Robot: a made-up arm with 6 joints. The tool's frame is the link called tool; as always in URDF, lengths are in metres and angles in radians. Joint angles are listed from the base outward. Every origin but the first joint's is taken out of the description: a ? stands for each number. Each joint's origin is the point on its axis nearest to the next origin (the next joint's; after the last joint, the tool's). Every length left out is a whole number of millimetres.
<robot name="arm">
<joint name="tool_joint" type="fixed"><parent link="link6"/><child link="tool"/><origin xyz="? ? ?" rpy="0 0 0"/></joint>
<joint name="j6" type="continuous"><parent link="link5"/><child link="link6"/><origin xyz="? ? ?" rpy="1.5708 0 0"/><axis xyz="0 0 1"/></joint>
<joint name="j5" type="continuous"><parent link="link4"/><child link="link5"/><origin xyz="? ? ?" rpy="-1.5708 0 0"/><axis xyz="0 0 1"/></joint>
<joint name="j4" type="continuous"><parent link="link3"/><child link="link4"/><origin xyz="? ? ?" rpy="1.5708 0 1.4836"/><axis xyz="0 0 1"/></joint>
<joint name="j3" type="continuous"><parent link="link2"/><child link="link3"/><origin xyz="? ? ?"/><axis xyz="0 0 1"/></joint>
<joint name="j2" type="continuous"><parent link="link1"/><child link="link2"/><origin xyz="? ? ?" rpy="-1.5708 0 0"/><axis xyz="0 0 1"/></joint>
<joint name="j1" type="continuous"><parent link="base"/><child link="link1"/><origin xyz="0 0 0.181"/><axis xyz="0 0 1"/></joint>
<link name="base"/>
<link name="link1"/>
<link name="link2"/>
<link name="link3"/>
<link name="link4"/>
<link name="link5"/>
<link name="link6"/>
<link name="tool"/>
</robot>
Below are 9 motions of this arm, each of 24 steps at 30 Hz.
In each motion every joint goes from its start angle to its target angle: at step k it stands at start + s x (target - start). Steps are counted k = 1, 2, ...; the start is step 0. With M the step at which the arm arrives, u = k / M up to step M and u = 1 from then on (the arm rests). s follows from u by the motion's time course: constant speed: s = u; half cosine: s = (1 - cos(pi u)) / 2; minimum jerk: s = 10 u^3 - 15 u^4 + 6 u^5.
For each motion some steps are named. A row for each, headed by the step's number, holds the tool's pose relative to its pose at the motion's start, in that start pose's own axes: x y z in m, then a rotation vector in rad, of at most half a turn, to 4 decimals.
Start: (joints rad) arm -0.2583 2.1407 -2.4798 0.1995 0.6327 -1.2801
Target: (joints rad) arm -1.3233 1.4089 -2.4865 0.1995 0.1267 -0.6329
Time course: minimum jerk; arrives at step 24
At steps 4, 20, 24:
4: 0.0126 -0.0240 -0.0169 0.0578 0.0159 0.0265
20: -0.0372 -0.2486 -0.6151 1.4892 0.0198 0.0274
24: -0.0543 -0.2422 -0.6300 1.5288 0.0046 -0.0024

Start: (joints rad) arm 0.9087 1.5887 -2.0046 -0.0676 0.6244 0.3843
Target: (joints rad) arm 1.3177 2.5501 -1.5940 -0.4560 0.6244 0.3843
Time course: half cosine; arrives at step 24
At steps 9, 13, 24:
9: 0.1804 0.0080 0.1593 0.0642 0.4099 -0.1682
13: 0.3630 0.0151 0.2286 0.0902 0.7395 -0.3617
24: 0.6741 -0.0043 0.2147 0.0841 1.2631 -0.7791

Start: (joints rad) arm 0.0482 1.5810 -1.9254 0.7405 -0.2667 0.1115
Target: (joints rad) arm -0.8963 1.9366 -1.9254 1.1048 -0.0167 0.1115
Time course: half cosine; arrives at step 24
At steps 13, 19, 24:
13: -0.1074 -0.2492 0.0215 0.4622 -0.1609 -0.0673
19: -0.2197 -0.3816 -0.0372 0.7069 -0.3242 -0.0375
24: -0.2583 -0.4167 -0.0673 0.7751 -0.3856 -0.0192

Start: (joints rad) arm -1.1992 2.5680 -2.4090 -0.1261 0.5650 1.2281
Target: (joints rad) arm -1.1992 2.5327 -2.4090 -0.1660 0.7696 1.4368
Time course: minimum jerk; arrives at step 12
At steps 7, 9, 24:
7: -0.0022 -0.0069 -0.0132 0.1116 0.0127 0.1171
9: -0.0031 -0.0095 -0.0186 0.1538 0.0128 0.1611
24: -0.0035 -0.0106 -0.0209 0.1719 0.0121 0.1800

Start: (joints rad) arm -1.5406 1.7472 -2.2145 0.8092 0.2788 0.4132
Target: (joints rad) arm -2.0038 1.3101 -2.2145 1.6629 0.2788 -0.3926
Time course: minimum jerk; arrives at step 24
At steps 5, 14, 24:
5: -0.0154 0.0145 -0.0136 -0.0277 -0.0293 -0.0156
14: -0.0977 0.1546 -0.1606 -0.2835 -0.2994 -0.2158
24: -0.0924 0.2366 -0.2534 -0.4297 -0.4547 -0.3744

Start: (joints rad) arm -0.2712 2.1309 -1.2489 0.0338 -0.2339 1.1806
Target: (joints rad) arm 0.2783 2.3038 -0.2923 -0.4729 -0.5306 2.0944
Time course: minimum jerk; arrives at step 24
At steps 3, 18, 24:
3: 0.0072 -0.0041 0.0004 0.0093 0.0132 0.0019
18: 0.2768 -0.2419 -0.1637 0.7226 0.5973 0.0418
24: 0.2853 -0.2646 -0.1997 0.8368 0.6315 0.0398

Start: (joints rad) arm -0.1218 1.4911 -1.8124 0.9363 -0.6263 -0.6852
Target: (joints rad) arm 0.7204 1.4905 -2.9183 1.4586 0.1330 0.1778
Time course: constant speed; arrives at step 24
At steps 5, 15, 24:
5: -0.0511 0.0718 -0.0120 -0.2007 0.0561 0.4906
15: -0.2006 0.1445 -0.0686 -0.6659 0.2529 1.4531
24: -0.3415 0.0913 -0.1246 -1.1994 0.4810 2.2298

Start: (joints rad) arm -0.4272 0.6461 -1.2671 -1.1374 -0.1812 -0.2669
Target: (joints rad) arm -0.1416 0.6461 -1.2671 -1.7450 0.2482 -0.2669
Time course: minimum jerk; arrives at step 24
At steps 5, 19, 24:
5: 0.0041 0.0014 -0.0004 -0.0137 0.0117 -0.0259
19: 0.0620 0.0019 -0.0051 -0.0732 0.1819 -0.3931
24: 0.0661 0.0006 -0.0053 -0.0681 0.1956 -0.4201

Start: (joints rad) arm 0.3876 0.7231 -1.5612 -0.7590 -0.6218 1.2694
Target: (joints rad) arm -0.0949 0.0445 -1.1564 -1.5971 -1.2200 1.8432
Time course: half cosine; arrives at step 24
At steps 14, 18, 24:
14: 0.0441 0.2164 -0.1163 -0.3466 0.3606 -0.3596
18: 0.0988 0.2720 -0.1679 -0.3903 0.5853 -0.4578
24: 0.1403 0.2986 -0.2046 -0.3852 0.7494 -0.5123

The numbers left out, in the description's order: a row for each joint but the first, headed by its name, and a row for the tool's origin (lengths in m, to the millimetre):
tool: 0 0 0
j6: 0 -0.134 0
j5: 0 0 0
j4: 0.242 -0.043 0
j3: -0.432 -0.059 0
j2: 0 0 0

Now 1 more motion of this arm.
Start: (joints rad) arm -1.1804 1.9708 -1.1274 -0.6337 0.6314 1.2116
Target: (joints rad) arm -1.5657 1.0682 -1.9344 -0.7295 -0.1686 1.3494
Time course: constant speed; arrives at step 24
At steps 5, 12, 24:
5: -0.0901 -0.0195 -0.1130 -0.3126 -0.3427 0.1892
12: -0.1512 -0.1041 -0.3261 -0.6994 -0.8863 0.3666
24: 0.0447 -0.3017 -0.6969 -1.1770 -1.9554 0.3048

